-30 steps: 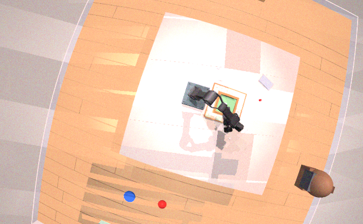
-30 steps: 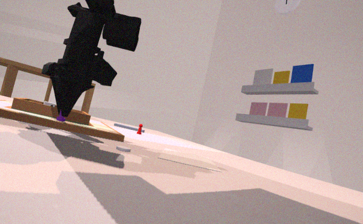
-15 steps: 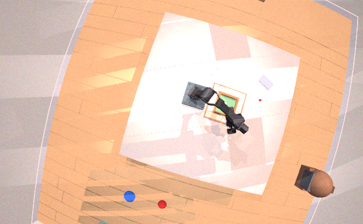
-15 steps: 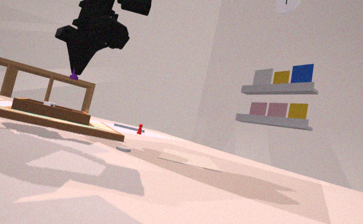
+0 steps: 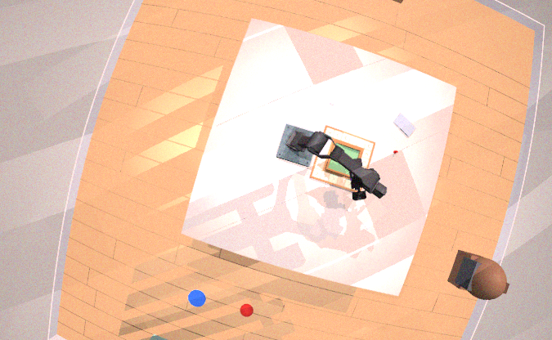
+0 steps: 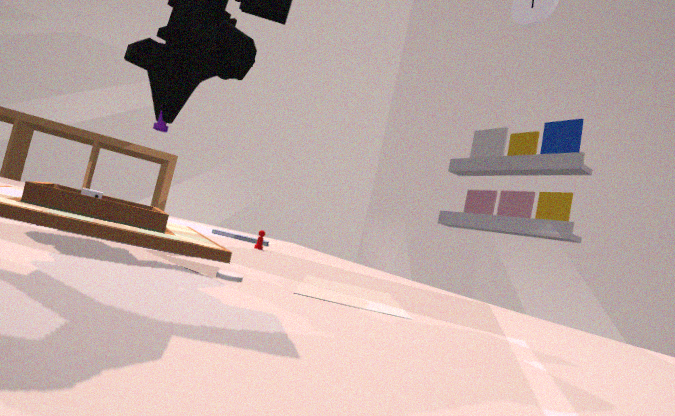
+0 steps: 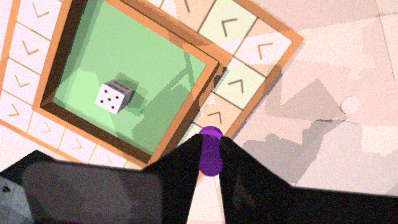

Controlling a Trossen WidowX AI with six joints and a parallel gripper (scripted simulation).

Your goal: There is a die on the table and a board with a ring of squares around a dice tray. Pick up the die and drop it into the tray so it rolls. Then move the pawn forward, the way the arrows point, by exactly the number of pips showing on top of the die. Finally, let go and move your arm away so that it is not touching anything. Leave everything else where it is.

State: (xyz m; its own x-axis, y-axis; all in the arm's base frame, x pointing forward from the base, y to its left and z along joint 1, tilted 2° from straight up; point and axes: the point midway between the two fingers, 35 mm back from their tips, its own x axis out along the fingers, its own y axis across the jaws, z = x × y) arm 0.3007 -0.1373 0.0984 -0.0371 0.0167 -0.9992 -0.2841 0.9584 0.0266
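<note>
My gripper tip is 110 mm above the white die, 100 mm to the right of it and 40 mm past it. The rest, counted from my gripper tip: purple pawn 10 mm above; then green dice tray 130 mm below, 100 mm to the left, 30 mm behind; then red pawn 260 mm ahead, 180 mm to the left, 120 mm below.
</note>
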